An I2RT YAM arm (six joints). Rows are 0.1 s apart.
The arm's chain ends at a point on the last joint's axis. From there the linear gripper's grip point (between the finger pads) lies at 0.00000 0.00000 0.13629 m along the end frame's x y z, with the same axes.
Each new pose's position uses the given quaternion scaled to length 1; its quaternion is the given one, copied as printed.
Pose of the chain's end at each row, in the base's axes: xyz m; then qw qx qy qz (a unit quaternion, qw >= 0):
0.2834 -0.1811 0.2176 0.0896 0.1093 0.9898 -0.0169
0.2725 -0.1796 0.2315 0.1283 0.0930 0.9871 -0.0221
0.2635 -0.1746 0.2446 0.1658 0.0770 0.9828 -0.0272
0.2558 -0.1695 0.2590 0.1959 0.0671 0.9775 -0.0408
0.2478 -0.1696 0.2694 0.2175 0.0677 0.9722 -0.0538
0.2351 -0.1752 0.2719 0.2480 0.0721 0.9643 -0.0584
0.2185 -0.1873 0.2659 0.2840 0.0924 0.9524 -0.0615
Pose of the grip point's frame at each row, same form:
0.3071 -0.1883 0.0836 0.0896 0.1093 0.9898 -0.0169
0.3065 -0.1888 0.0998 0.1283 0.0930 0.9871 -0.0221
0.3073 -0.1854 0.1160 0.1658 0.0770 0.9828 -0.0272
0.3072 -0.1840 0.1336 0.1959 0.0671 0.9775 -0.0408
0.3044 -0.1879 0.1468 0.2175 0.0677 0.9722 -0.0538
0.2991 -0.1954 0.1533 0.2480 0.0721 0.9643 -0.0584
0.2907 -0.2104 0.1526 0.2840 0.0924 0.9524 -0.0615

